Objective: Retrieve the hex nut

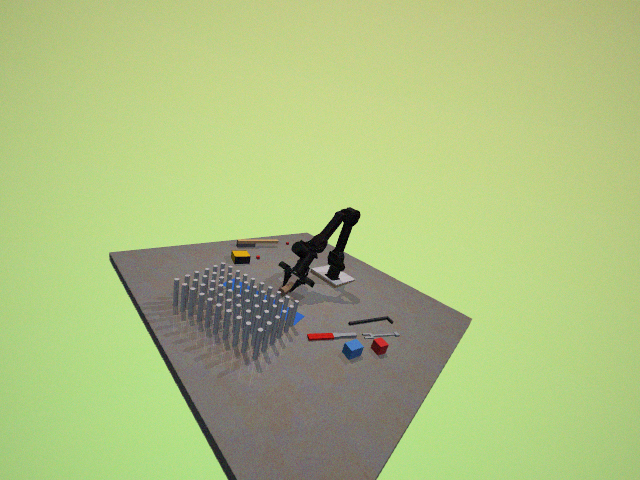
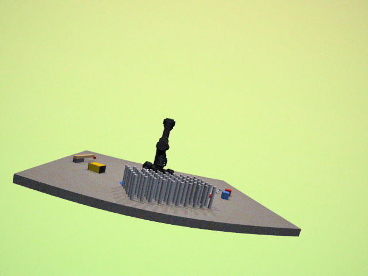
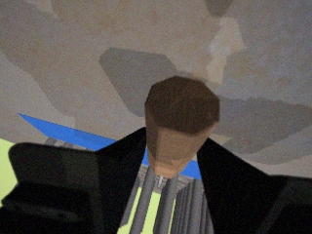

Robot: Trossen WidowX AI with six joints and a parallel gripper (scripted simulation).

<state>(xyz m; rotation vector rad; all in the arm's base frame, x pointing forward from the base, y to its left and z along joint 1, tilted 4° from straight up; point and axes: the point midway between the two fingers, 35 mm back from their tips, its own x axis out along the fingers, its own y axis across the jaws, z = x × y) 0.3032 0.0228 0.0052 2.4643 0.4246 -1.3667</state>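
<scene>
My gripper tip is 100 mm short of the brown-handled tool and 40 mm to the right of it. Also, from my gripper tip: red-handled tool (10 mm behind, 320 mm to the left, 10 mm below); blue taped strip (130 mm ahead, 10 mm to the left, 20 mm below); hex nut (190 mm ahead, 80 mm to the left, 10 mm below).
</scene>
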